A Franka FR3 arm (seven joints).
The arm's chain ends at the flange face. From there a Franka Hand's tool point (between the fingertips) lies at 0.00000 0.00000 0.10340 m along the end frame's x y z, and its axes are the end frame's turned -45 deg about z.
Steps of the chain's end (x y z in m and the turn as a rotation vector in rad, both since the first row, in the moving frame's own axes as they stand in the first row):
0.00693 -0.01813 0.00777 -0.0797 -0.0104 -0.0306
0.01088 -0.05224 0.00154 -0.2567 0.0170 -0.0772
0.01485 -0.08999 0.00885 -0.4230 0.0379 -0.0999
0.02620 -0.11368 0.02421 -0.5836 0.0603 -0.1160
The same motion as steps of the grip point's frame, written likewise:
0.01122 -0.00276 0.00744 -0.0490 -0.0637 -0.0306
0.02808 -0.00880 -0.00186 -0.1935 -0.1695 -0.0772
0.04852 -0.01911 -0.00033 -0.3259 -0.2723 -0.0999
0.06554 -0.01538 0.00694 -0.4553 -0.3700 -0.1160

